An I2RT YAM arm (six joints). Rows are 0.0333 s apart.
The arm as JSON. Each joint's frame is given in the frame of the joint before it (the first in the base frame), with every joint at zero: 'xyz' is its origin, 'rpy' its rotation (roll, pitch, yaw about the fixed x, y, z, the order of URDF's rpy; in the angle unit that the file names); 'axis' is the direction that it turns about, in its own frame. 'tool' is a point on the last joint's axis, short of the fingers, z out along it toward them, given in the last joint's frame.
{
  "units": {
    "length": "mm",
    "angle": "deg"
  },
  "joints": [
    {
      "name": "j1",
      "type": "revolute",
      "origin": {
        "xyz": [
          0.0,
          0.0,
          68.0
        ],
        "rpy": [
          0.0,
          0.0,
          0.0
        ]
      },
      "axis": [
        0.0,
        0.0,
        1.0
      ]
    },
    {
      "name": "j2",
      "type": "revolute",
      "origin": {
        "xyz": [
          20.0,
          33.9,
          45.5
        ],
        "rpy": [
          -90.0,
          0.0,
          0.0
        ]
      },
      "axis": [
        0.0,
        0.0,
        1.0
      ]
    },
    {
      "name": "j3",
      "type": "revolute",
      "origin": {
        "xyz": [
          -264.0,
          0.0,
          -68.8
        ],
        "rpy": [
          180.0,
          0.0,
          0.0
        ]
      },
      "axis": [
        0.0,
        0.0,
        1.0
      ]
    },
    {
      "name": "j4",
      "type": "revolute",
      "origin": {
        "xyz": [
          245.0,
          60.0,
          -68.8
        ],
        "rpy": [
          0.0,
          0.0,
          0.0
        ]
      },
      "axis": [
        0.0,
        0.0,
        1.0
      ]
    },
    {
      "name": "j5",
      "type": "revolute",
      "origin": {
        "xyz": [
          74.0,
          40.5,
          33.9
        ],
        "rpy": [
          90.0,
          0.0,
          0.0
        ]
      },
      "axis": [
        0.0,
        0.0,
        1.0
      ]
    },
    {
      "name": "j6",
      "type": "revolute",
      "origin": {
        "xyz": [
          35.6,
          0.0,
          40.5
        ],
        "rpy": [
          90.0,
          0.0,
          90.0
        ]
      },
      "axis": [
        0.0,
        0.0,
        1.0
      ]
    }
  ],
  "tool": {
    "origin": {
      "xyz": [
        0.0,
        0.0,
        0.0
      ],
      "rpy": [
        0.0,
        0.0,
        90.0
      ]
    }
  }
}
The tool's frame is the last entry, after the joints.
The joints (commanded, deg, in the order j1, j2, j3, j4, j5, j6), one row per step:
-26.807, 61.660, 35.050, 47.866, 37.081, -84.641
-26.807, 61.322, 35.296, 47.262, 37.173, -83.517
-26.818, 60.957, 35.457, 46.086, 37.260, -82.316
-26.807, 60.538, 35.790, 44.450, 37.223, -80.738
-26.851, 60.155, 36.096, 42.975, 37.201, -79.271
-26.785, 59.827, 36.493, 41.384, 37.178, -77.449
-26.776, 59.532, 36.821, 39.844, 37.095, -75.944
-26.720, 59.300, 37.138, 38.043, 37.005, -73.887
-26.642, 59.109, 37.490, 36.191, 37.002, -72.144
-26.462, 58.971, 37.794, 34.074, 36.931, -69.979
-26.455, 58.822, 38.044, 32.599, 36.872, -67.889
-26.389, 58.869, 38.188, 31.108, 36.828, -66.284
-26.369, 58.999, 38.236, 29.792, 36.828, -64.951
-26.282, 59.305, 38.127, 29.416, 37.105, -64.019
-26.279, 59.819, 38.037, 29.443, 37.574, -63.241
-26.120, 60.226, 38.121, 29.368, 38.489, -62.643
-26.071, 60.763, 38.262, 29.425, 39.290, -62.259
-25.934, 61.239, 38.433, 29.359, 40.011, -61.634
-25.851, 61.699, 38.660, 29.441, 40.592, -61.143
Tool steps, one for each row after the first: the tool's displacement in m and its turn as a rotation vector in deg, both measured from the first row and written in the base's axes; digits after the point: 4 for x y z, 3 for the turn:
-0.0008, 0.0003, 0.0017, 0.478, -0.979, 0.239
-0.0013, 0.0005, 0.0021, 1.270, -1.465, 0.483
-0.0017, 0.0008, 0.0029, 2.283, -2.054, 0.955
-0.0023, 0.0009, 0.0037, 3.216, -2.639, 1.313
-0.0024, 0.0012, 0.0046, 4.335, -3.464, 1.859
-0.0025, 0.0014, 0.0051, 5.343, -3.960, 2.298
-0.0023, 0.0016, 0.0048, 6.739, -4.645, 2.891
-0.0019, 0.0018, 0.0044, 8.063, -5.024, 3.305
-0.0011, 0.0022, 0.0031, 9.734, -5.436, 3.921
-0.0010, 0.0022, 0.0027, 11.094, -6.328, 4.354
-0.0002, 0.0022, 0.0008, 12.419, -6.516, 4.655
0.0006, 0.0018, -0.0018, 13.640, -6.477, 4.780
0.0017, 0.0015, -0.0043, 14.428, -6.658, 4.678
0.0031, 0.0006, -0.0067, 15.051, -6.938, 4.293
0.0043, 0.0003, -0.0080, 15.538, -7.280, 3.610
0.0057, -0.0006, -0.0091, 15.886, -7.475, 2.893
0.0072, -0.0011, -0.0101, 16.338, -7.831, 2.380
0.0087, -0.0017, -0.0103, 16.621, -8.241, 1.959

